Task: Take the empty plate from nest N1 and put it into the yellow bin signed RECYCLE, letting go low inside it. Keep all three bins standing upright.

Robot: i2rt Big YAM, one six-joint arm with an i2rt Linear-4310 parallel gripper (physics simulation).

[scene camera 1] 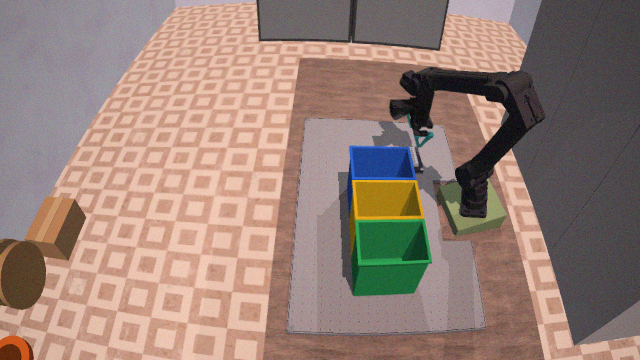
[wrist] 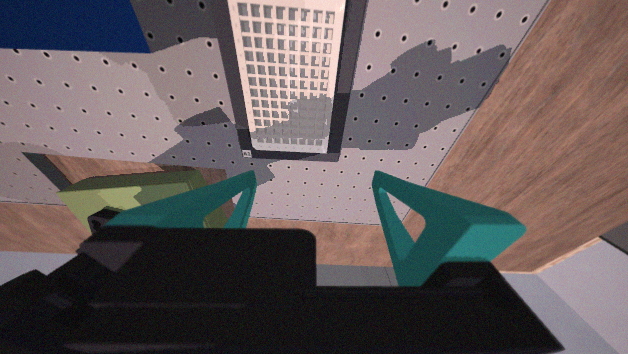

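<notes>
The white plate, with its grid of small square wells, lies flat in a dark nest frame. A small tag on the frame's corner is too small to read surely. My gripper is open and empty, with its teal fingers apart. It hangs above the board near the plate's near end in the wrist view, clear of the plate. The yellow bin stands upright between the other two bins; its sign does not show.
The blue bin stands upright beside the nest, and the green bin stands upright at the row's other end. The arm's green base block is right of the bins. All stand around the grey perforated board.
</notes>
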